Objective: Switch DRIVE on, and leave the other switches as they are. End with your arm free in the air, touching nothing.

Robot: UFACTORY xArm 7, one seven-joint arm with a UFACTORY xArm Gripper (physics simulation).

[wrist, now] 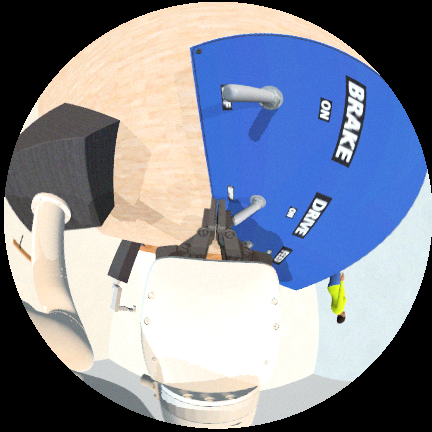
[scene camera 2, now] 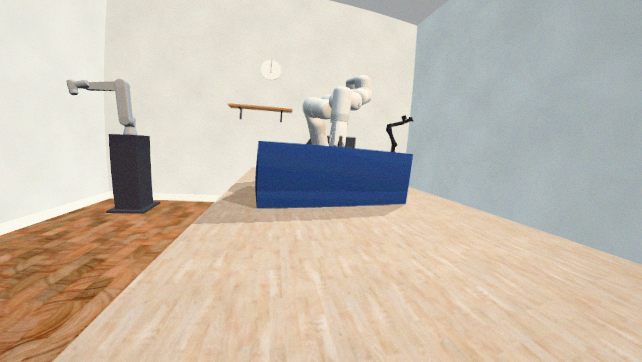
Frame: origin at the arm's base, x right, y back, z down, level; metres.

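Seen in the pictures: gripper, fingertip midpoint: (wrist: 216, 206); arm's base, link origin: (wrist: 50, 209).
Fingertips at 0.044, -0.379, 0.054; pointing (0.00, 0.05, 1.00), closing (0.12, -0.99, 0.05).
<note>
Offsets run from my fingertips to a thing's middle, as dx, dy, dz. "*": to the spot under its first point.
The blue switch panel {+0.060, -0.127, +0.045} (scene camera 2: 332, 175) (wrist: 300, 145) shows its back in scene camera 2. In the wrist view, the DRIVE lever {+0.004, -0.035, -0.004} (wrist: 250, 209) leans to the left, toward its OFF label and away from its ON label {* +0.001, -0.095, -0.004} (wrist: 291, 212). The BRAKE lever {-0.116, -0.029, -0.004} (wrist: 250, 94) leans over its OFF label. The FEED switch {* +0.117, -0.058, +0.008} (wrist: 248, 245) is small and partly hidden behind my gripper, so its position is unclear. My gripper (wrist: 216, 206) is shut and empty, with its fingertips by the panel's left edge, just left of the DRIVE lever's tip. Contact cannot be told. In scene camera 2 the panel hides the fingertips.
A dark block (wrist: 100, 170) carries the arm's base at the left of the wrist view. Another arm stands on a dark pedestal (scene camera 2: 131, 172), and a small black arm (scene camera 2: 392, 135) is behind the panel's right end. A person in yellow (wrist: 338, 299) shows beyond the panel.
</note>
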